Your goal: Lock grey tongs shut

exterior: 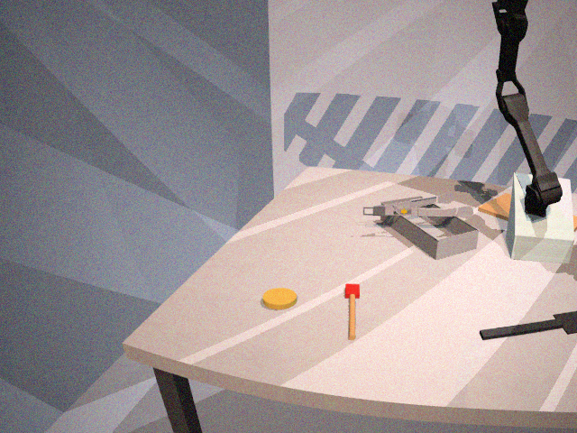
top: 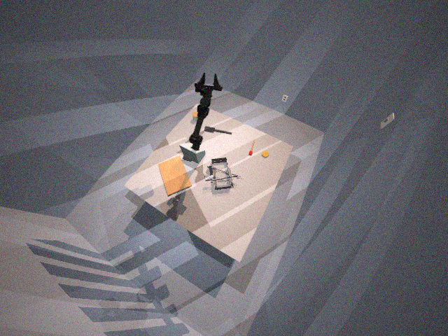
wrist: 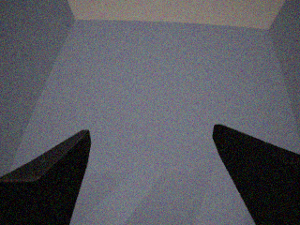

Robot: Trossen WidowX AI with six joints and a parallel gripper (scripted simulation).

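My gripper tip is 74 cm above the yellow mark, 34 cm short of it and 24 cm to the left of it. Also, from my gripper tip: grey roasting tin (78 cm below, 27 cm ahead, 26 cm to the right); black spatula (81 cm below, 15 cm to the left, 9 cm behind); red-headed spatula (80 cm below, 37 cm ahead, 16 cm to the left).
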